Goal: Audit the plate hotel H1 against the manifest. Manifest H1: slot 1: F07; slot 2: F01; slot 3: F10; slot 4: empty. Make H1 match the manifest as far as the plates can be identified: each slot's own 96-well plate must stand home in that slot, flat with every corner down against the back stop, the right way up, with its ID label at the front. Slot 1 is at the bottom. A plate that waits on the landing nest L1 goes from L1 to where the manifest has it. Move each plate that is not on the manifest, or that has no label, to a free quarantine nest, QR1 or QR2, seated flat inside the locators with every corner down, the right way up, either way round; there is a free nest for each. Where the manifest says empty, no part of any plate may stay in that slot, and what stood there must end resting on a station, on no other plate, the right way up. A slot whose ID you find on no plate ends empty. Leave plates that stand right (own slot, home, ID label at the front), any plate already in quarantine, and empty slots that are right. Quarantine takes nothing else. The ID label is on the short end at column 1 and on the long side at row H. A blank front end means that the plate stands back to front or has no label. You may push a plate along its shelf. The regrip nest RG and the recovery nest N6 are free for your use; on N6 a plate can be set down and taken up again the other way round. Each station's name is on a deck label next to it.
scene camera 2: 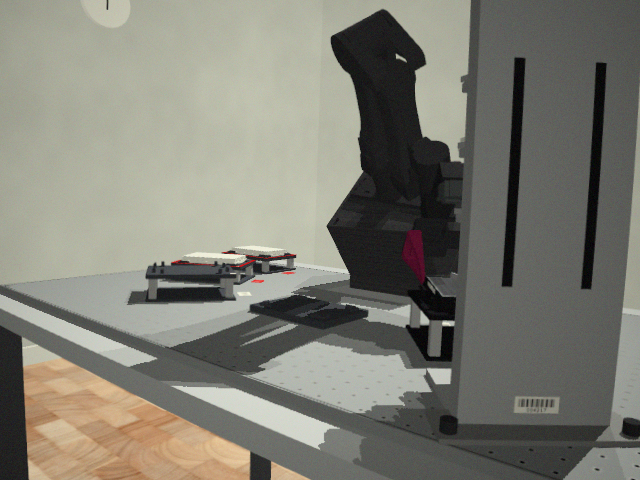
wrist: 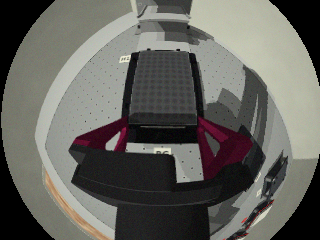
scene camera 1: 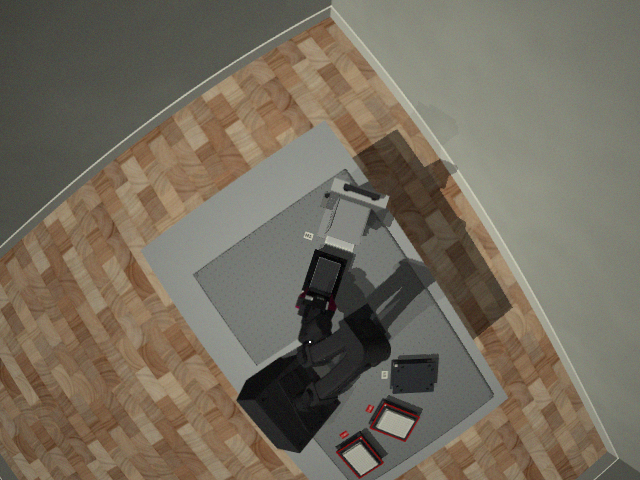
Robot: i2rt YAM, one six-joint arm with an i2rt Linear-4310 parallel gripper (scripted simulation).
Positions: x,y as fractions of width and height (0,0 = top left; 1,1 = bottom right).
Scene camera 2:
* my gripper: 0.71,0.59
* dark 96-well plate: 0.69,0.60
